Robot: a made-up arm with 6 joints. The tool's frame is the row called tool. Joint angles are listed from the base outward.
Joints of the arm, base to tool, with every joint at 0 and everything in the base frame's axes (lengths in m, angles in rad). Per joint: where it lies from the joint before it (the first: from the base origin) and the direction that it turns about. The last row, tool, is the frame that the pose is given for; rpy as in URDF.
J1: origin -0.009 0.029 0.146 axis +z
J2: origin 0.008 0.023 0.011 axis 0.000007 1 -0.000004
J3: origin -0.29 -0.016 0.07 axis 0.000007 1 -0.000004
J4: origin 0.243 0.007 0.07 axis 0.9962 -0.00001 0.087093
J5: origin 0.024 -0.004 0.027 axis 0.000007 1 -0.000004
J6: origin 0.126 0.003 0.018 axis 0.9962 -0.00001 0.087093
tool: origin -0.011 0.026 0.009 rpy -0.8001 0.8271 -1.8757
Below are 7 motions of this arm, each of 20 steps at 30 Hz.
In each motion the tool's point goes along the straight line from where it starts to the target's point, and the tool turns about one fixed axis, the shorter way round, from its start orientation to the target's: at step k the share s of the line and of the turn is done. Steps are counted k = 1, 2, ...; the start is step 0. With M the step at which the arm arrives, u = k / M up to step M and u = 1 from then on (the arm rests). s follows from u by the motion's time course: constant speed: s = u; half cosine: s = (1 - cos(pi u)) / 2; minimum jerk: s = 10 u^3 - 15 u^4 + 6 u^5.
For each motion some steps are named. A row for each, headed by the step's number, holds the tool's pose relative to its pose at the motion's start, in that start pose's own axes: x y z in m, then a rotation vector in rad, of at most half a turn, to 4 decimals.
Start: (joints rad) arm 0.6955 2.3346 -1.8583 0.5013 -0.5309 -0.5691
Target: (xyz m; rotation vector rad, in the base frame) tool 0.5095 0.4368 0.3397 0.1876 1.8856 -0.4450
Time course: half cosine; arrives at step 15
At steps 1, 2, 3, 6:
1: -0.0002 -0.0002 0.0004 -0.0044 0.0086 0.0045
2: -0.0007 -0.0008 0.0014 -0.0172 0.0339 0.0178
3: -0.0015 -0.0017 0.0032 -0.0380 0.0749 0.0393
6: -0.0056 -0.0063 0.0114 -0.1376 0.2710 0.1423

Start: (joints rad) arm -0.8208 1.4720 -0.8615 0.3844 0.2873 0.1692
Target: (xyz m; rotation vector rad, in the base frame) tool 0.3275 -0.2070 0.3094 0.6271 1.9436 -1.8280
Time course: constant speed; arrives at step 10
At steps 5, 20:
5: 0.0046 0.0162 -0.0241 0.1006 -0.2192 -0.0249
20: 0.0091 0.0324 -0.0482 0.2012 -0.4384 -0.0498

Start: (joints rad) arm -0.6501 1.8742 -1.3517 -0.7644 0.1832 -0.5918
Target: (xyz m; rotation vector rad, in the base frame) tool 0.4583 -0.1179 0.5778 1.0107 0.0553 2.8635
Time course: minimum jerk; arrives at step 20
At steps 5, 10, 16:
5: 0.0081 -0.0329 0.0064 0.0580 0.0378 -0.0717
10: 0.0391 -0.1588 0.0309 0.2800 0.1824 -0.3462
16: 0.0736 -0.2993 0.0582 0.5276 0.3436 -0.6523

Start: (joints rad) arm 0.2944 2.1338 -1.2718 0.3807 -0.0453 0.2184
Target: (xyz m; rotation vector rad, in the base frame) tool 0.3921 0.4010 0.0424 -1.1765 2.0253 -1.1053
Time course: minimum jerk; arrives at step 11
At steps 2, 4, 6, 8, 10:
2: 0.0048 0.0082 -0.0075 -0.0104 -0.0130 -0.0329
4: 0.0276 0.0469 -0.0429 -0.0596 -0.0744 -0.1879
6: 0.0628 0.1068 -0.0977 -0.1359 -0.1695 -0.4280
8: 0.0936 0.1591 -0.1456 -0.2024 -0.2525 -0.6375
10: 0.1067 0.1814 -0.1660 -0.2308 -0.2880 -0.7271

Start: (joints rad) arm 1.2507 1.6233 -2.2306 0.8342 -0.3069 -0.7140
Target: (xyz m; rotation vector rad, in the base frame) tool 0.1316 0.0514 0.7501 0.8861 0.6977 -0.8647
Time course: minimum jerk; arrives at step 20
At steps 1, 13, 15, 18, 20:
1: 0.0000 -0.0003 0.0001 0.0010 -0.0003 -0.0006
13: -0.0156 -0.2024 0.0732 0.6415 -0.2269 -0.3720
15: -0.0183 -0.2372 0.0858 0.7520 -0.2659 -0.4360
18: -0.0202 -0.2623 0.0949 0.8316 -0.2941 -0.4822
20: -0.0204 -0.2646 0.0957 0.8388 -0.2966 -0.4864

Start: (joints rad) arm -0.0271 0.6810 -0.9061 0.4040 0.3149 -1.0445
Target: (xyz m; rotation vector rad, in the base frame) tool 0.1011 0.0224 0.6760 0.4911 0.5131 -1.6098
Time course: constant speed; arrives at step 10
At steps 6, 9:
6: 0.0188 -0.0795 0.0423 0.3434 0.2487 0.1269
9: 0.0282 -0.1193 0.0635 0.5151 0.3730 0.1904

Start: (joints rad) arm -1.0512 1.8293 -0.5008 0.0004 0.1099 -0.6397
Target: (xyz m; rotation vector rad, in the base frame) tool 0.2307 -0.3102 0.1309 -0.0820 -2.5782 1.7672
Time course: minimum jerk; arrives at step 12
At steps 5, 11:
5: -0.0020 -0.0313 0.0159 0.0031 0.0712 0.1178
11: -0.0059 -0.0898 0.0455 0.0088 0.2043 0.3382

